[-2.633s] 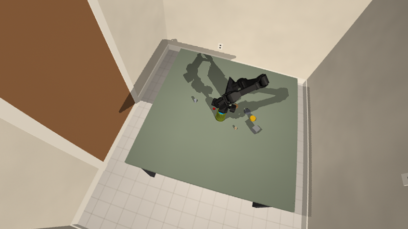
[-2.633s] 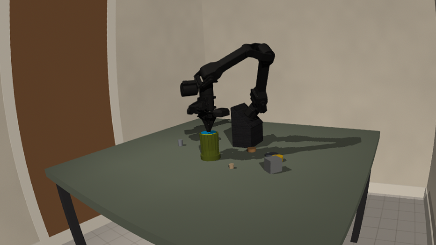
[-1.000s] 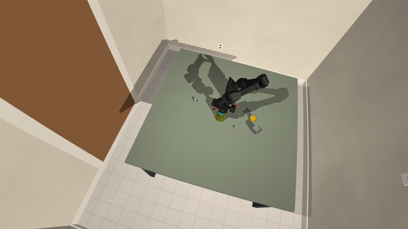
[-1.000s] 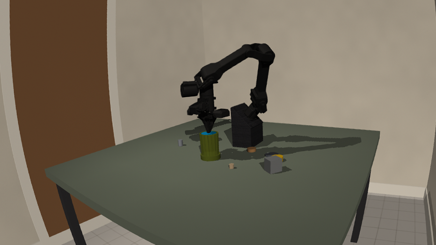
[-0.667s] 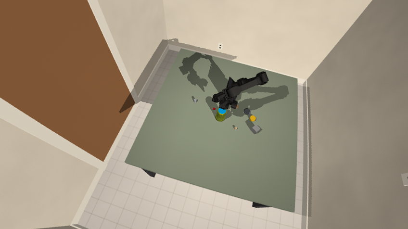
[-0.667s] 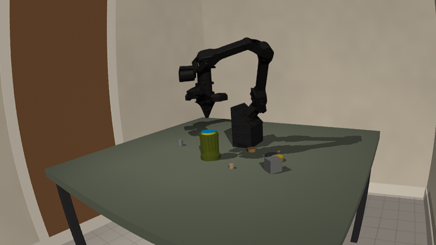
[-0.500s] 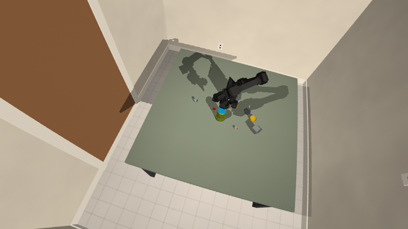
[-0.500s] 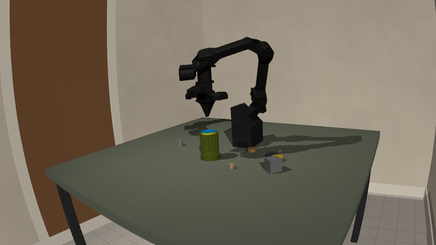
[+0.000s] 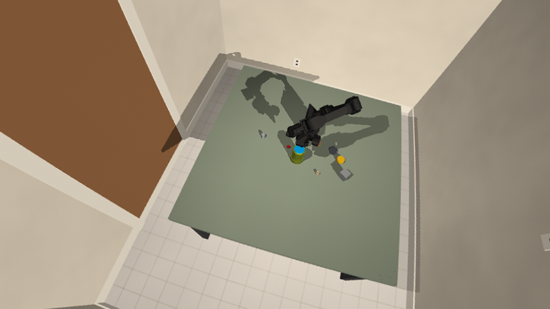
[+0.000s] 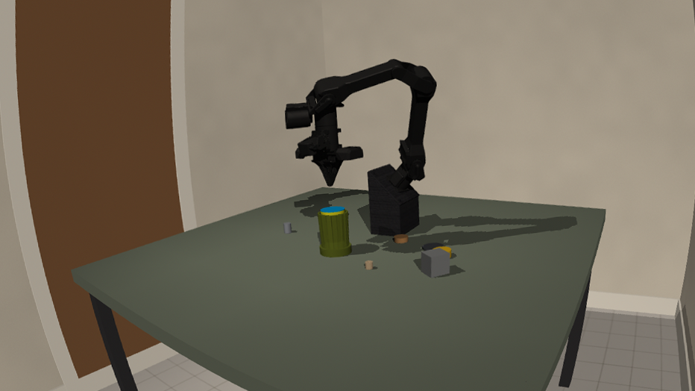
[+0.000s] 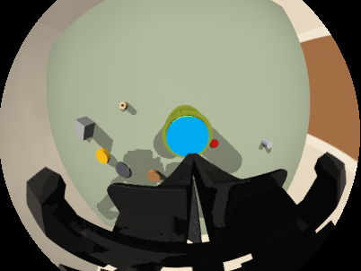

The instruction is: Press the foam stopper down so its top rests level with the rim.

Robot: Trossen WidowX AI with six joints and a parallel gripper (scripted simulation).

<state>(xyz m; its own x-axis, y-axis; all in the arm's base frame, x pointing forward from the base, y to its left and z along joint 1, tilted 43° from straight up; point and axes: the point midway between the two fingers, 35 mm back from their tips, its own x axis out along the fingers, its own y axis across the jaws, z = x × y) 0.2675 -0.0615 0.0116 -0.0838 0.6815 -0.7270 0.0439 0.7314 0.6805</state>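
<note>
Now: hand 11 cm above the blue foam stopper. The rest, counted from my hand: brown disc 21 cm below, 16 cm behind, 11 cm to the left; then tan peg 21 cm below, 15 cm to the left, 6 cm ahead; then red dot 21 cm below, 7 cm to the right, 6 cm behind.
</note>
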